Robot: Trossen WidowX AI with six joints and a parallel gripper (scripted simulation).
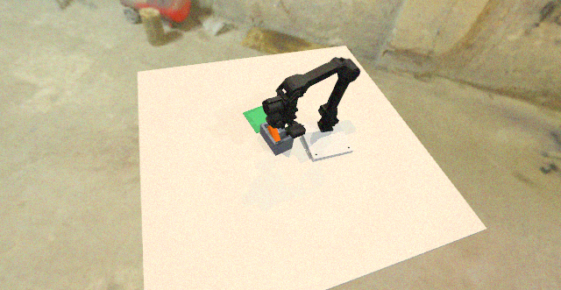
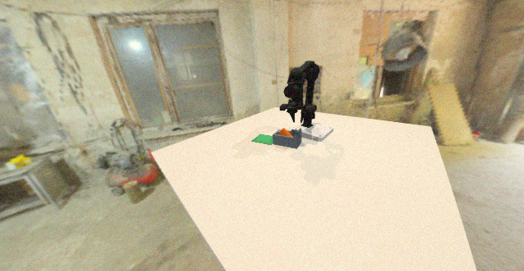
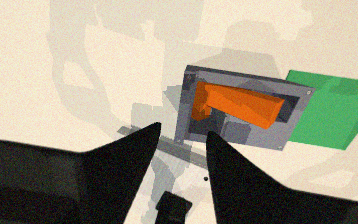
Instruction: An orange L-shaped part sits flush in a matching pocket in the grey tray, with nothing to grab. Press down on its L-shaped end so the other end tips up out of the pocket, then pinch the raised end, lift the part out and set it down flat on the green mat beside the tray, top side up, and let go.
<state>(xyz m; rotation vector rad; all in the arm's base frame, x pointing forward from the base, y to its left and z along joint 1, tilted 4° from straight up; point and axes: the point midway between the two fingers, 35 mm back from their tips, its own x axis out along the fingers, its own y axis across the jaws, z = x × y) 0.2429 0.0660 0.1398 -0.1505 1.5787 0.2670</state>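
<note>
Now: the orange L-shaped part 1 cm ahead of my gripper tip, 4 cm to the right of it and 10 cm below it. Also, from my gripper tip: green mat (5 cm ahead, 22 cm to the right, 15 cm below).
</note>
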